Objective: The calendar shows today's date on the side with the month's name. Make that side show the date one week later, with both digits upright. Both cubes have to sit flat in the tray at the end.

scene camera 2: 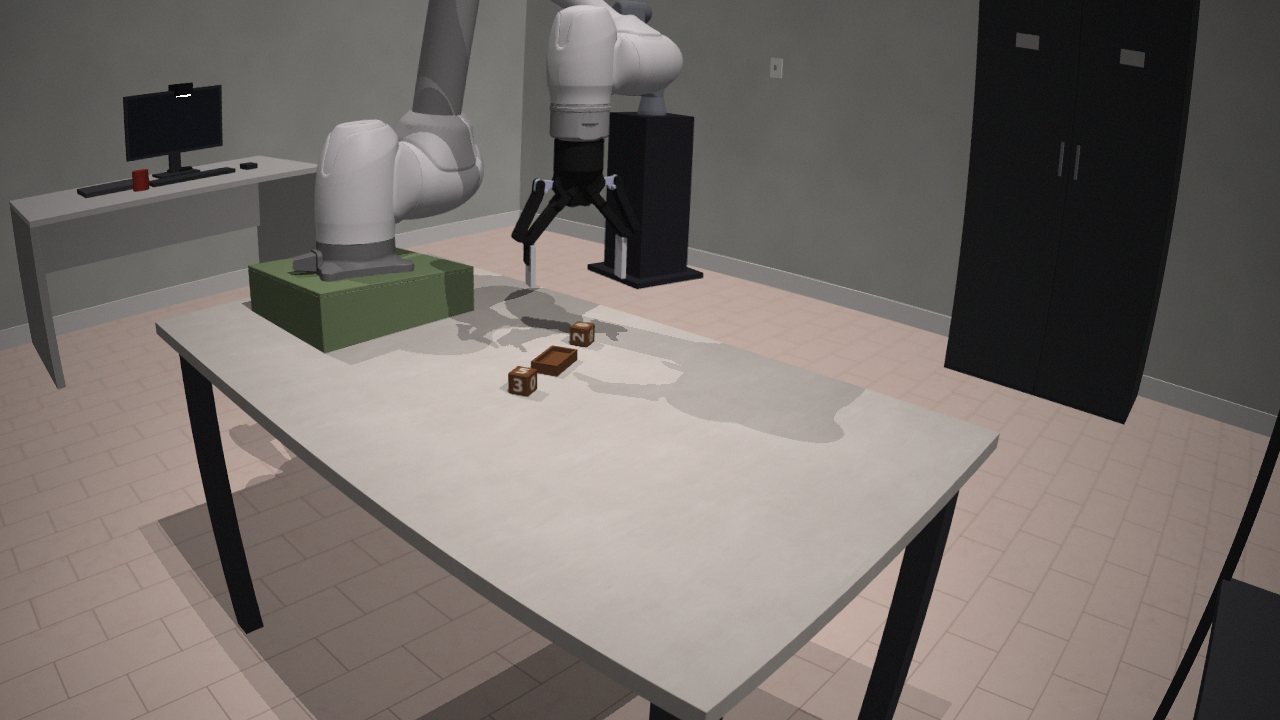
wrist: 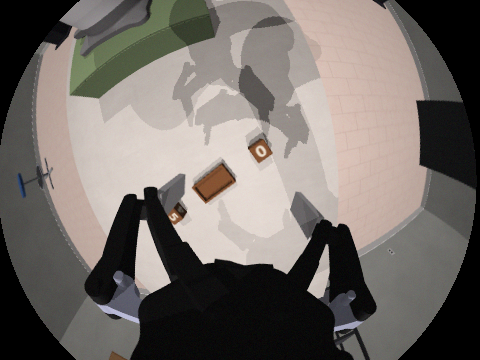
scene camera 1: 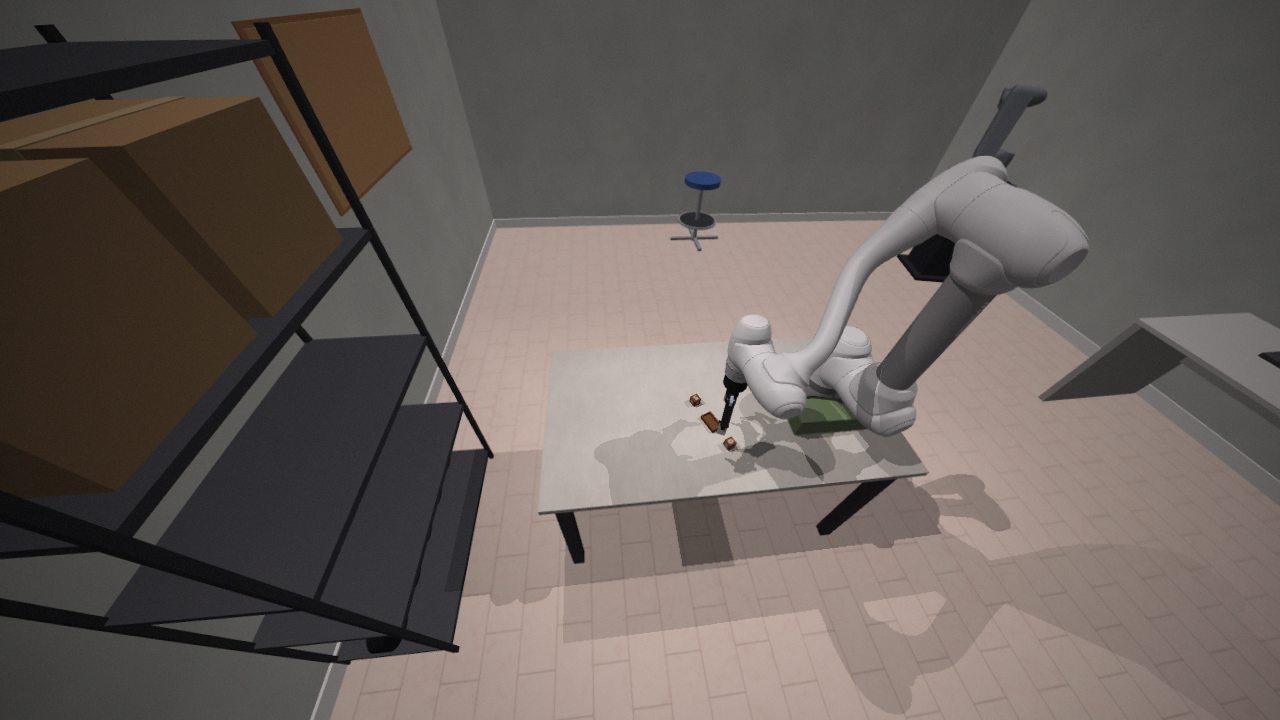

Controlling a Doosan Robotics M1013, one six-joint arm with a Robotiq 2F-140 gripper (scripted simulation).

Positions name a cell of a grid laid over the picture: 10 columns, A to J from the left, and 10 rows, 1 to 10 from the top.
Scene:
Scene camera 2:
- my gripper: E4
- brown tray: E6
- brown cube: E6
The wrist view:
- my gripper: F6
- brown tray: E5

